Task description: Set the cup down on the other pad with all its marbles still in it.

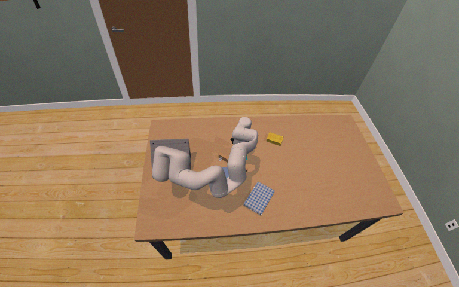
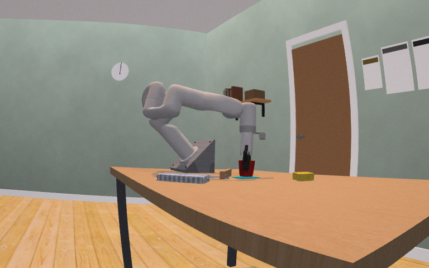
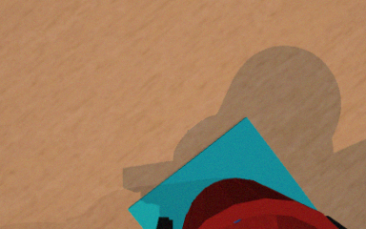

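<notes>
The red cup lies 2 cm below my hand. Round my hand: wooden rail 6 cm behind, 7 cm to the right, 4 cm below; then yellow marble 1 cm ahead, 2 cm to the left, 3 cm below; then green marble 2 cm ahead, 1 cm to the left, 3 cm below.
</notes>
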